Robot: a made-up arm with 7 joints. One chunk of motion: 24 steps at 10 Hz.
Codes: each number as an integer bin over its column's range. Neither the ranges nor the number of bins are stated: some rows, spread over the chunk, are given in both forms.
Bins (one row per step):
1: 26 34 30 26 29 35 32
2: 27 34 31 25 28 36 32
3: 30 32 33 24 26 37 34
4: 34 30 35 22 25 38 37
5: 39 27 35 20 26 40 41
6: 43 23 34 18 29 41 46
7: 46 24 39 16 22 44 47
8: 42 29 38 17 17 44 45
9: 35 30 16 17 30 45 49
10: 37 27 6 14 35 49 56
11: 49 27 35 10 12 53 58
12: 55 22 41 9 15 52 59
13: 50 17 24 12 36 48 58
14: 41 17 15 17 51 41 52
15: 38 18 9 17 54 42 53
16: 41 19 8 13 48 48 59
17: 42 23 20 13 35 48 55
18: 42 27 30 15 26 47 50
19: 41 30 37 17 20 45 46
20: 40 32 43 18 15 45 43
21: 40 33 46 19 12 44 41
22: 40 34 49 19 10 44 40
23: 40 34 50 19 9 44 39
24: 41 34 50 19 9 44 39
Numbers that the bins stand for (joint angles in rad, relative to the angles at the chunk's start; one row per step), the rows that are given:
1: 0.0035 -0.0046 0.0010 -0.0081 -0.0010 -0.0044 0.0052
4: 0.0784 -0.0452 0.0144 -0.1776 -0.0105 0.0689 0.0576
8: 0.1533 -0.0554 0.0225 -0.3895 -0.0295 0.2156 0.1414
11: 0.2189 -0.0757 0.0144 -0.6862 -0.0414 0.4356 0.2776
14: 0.1440 -0.1773 -0.0395 -0.3895 0.0514 0.1422 0.2148
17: 0.1533 -0.1163 -0.0260 -0.5590 0.0133 0.3133 0.2462
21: 0.1346 -0.0148 0.0441 -0.3048 -0.0414 0.2156 0.0995
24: 0.1440 -0.0046 0.0549 -0.3048 -0.0486 0.2156 0.0786
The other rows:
2: 0.0129 -0.0046 0.0037 -0.0505 -0.0033 0.0200 0.0052
3: 0.0410 -0.0249 0.0090 -0.0929 -0.0081 0.0444 0.0262
5: 0.1252 -0.0757 0.0144 -0.2624 -0.0081 0.1178 0.0995
6: 0.1627 -0.1163 0.0117 -0.3471 -0.0010 0.1422 0.1519
7: 0.1908 -0.1062 0.0252 -0.4319 -0.0176 0.2156 0.1624
9: 0.0878 -0.0452 -0.0368 -0.3895 0.0014 0.2400 0.1833
10: 0.1065 -0.0757 -0.0638 -0.5167 0.0133 0.3378 0.2567
12: 0.2751 -0.1265 0.0306 -0.7286 -0.0343 0.4111 0.2881
13: 0.2283 -0.1773 -0.0152 -0.6014 0.0157 0.3133 0.2776
15: 0.1159 -0.1671 -0.0557 -0.3895 0.0586 0.1667 0.2252
16: 0.1440 -0.1570 -0.0584 -0.5590 0.0443 0.3133 0.2881
18: 0.1533 -0.0757 0.0010 -0.4743 -0.0081 0.2889 0.1938
19: 0.1440 -0.0452 0.0198 -0.3895 -0.0224 0.2400 0.1519
20: 0.1346 -0.0249 0.0360 -0.3471 -0.0343 0.2400 0.1205
22: 0.1346 -0.0046 0.0522 -0.3048 -0.0462 0.2156 0.0890
23: 0.1346 -0.0046 0.0549 -0.3048 -0.0486 0.2156 0.0786

